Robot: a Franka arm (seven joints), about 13 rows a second.
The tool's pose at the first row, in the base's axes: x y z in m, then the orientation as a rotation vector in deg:
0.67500 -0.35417 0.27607 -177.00 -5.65 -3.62
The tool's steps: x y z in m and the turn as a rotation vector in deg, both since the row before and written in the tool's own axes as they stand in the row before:
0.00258 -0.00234 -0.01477 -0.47 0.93 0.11
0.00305 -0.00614 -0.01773 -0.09 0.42 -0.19
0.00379 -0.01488 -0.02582 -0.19 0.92 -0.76
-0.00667 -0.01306 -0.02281 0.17 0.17 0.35
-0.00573 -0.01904 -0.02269 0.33 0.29 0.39
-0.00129 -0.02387 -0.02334 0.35 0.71 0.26
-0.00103 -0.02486 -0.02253 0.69 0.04 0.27
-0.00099 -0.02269 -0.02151 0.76 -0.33 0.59
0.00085 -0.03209 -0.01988 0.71 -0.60 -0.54
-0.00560 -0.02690 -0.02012 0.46 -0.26 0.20
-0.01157 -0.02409 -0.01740 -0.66 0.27 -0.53
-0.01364 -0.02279 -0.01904 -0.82 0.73 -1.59
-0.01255 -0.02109 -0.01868 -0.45 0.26 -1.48
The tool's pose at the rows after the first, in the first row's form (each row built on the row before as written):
0.67684 -0.35243 0.29103 -177.41 -5.44 -5.09
0.67850 -0.34691 0.30914 -177.46 -5.72 -5.75
0.67966 -0.33295 0.33571 -177.55 -6.86 -7.22
0.67019 -0.32138 0.35833 -177.37 -6.32 -7.46
0.66124 -0.30380 0.38116 -177.02 -5.72 -7.86
0.65634 -0.28126 0.40533 -176.60 -5.31 -8.91
0.65153 -0.25782 0.42887 -175.91 -4.93 -8.89
0.64708 -0.23675 0.45156 -175.18 -4.08 -8.29
0.64448 -0.20639 0.47386 -174.53 -4.98 -7.35
0.63564 -0.18183 0.49573 -174.09 -4.71 -6.90
0.62140 -0.16024 0.51439 -174.72 -5.47 -7.40
0.60478 -0.14010 0.53404 -175.44 -7.83 -8.70
0.58861 -0.12166 0.55274 -175.81 -10.07 -9.24

